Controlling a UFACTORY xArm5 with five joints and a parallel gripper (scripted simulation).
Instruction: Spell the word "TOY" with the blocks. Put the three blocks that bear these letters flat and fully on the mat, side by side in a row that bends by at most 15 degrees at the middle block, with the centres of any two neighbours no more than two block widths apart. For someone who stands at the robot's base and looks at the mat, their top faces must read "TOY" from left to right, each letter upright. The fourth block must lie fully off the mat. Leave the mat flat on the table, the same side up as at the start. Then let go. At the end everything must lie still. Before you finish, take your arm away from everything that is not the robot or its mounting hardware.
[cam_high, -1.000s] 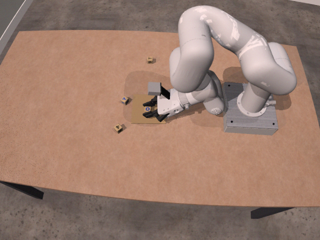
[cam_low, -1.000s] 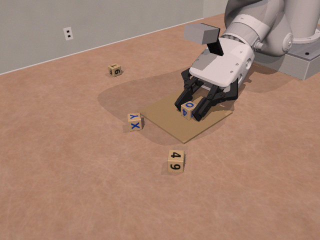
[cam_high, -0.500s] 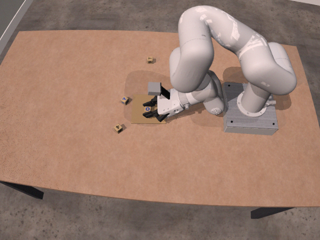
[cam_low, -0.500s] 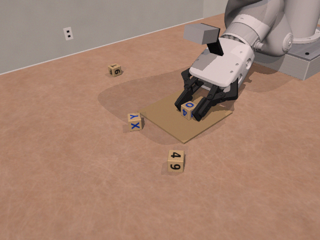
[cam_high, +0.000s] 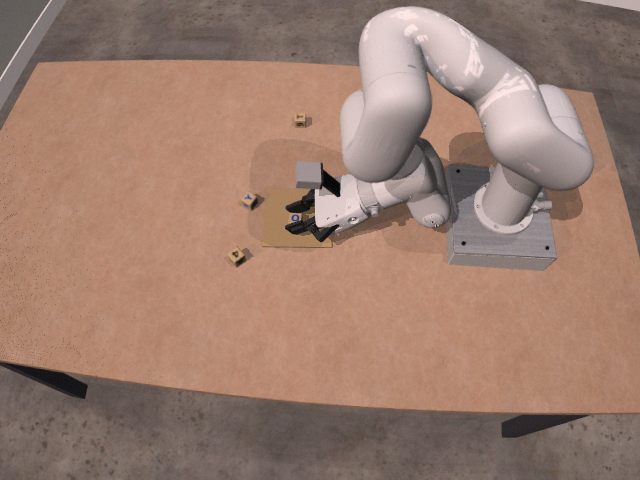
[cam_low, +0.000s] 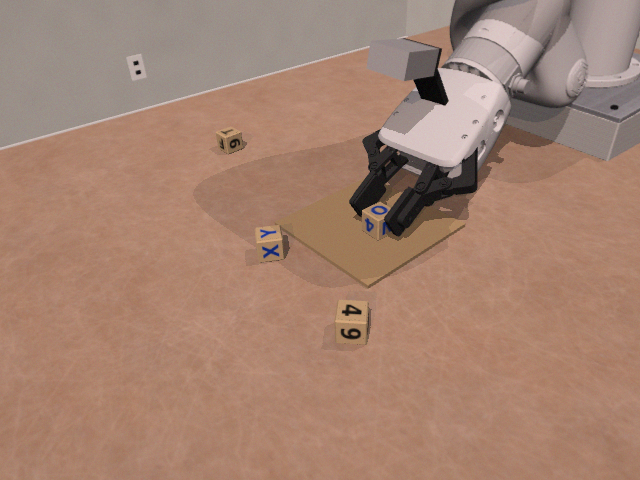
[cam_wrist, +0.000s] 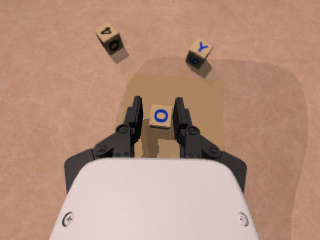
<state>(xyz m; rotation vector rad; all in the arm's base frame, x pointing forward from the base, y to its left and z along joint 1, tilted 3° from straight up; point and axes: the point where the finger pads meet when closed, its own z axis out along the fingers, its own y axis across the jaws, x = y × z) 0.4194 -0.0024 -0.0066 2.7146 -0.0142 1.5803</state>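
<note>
Now: the O block 2 cm below my hand. Round my hand: tan mat 2 cm to the right, 3 cm below; T block 1 cm behind, 28 cm to the right, 2 cm below.
</note>
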